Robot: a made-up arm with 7 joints.
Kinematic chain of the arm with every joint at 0, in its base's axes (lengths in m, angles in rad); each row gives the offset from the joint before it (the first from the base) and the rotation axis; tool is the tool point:
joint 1: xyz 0 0.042 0 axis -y
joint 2: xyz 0 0.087 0 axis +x
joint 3: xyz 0 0 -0.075 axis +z
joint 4: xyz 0 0 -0.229 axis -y
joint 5: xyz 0 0 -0.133 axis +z
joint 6: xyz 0 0 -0.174 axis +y
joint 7: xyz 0 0 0 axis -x
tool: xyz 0 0 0
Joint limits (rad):
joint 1: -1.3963..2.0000
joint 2: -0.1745..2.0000
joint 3: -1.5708..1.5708
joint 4: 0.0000..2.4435
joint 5: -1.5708..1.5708
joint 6: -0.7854..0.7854
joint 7: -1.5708..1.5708
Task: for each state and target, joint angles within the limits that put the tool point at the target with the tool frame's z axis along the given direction. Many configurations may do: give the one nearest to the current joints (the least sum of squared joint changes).
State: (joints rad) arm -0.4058 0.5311 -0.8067 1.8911 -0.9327 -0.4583 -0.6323
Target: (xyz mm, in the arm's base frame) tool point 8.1 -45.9 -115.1 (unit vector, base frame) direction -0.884 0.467 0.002
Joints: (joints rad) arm -0.7376 0.0595 -1.1355 2.4416 -0.5953 0.3436 -0.2833
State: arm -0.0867 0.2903 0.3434 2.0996 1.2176 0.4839 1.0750
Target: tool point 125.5 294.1 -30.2 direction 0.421 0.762 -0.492
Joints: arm -0.0422 0.2779 0.8759 2.4414 1.5384 0.4801 1.5393
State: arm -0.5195 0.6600 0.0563 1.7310 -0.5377 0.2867 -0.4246
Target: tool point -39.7 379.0 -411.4 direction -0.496 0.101 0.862
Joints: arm -0.8653 0.8959 -0.2573 1.3181 -0.6481 -0.1442 -0.1720
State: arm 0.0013 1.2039 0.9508 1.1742 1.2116 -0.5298 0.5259
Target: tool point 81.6 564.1 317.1 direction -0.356 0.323 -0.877
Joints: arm 0.1408 1.7621 1.0416 0.9415 1.0975 -0.4592 0.6702
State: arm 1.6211 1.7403 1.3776 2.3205 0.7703 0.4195 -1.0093
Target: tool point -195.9 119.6 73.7 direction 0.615 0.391 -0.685
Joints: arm 1.5234 1.9723 1.2394 2.4416 1.2217 0.7018 -0.4871
